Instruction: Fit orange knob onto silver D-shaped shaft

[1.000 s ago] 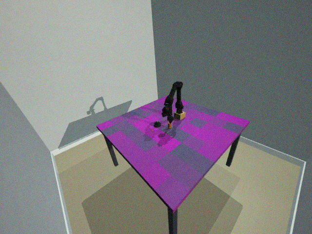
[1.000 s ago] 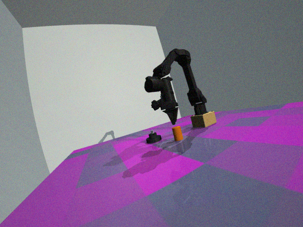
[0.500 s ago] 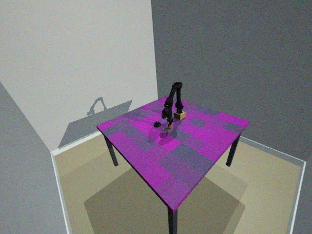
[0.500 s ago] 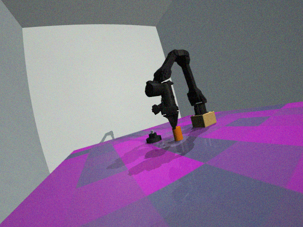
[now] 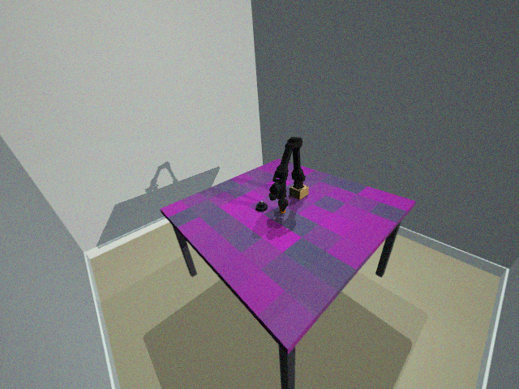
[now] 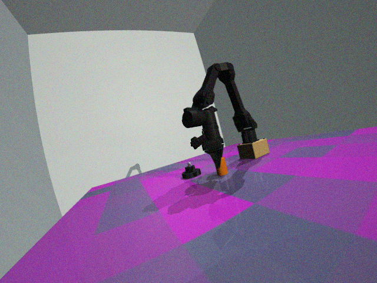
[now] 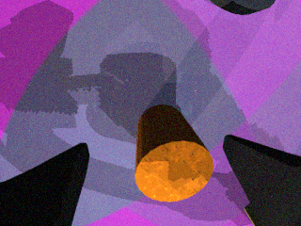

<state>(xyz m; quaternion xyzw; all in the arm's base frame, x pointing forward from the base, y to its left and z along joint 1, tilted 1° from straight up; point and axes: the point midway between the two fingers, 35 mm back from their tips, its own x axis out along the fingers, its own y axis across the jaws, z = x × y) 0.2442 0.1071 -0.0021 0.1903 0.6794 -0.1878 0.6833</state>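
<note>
Now: the orange knob 10 mm behind my gripper tip and 10 mm above it. Round my gripper tip: round pedestal 80 mm ahead, 130 mm to the right, 10 mm below.
</note>
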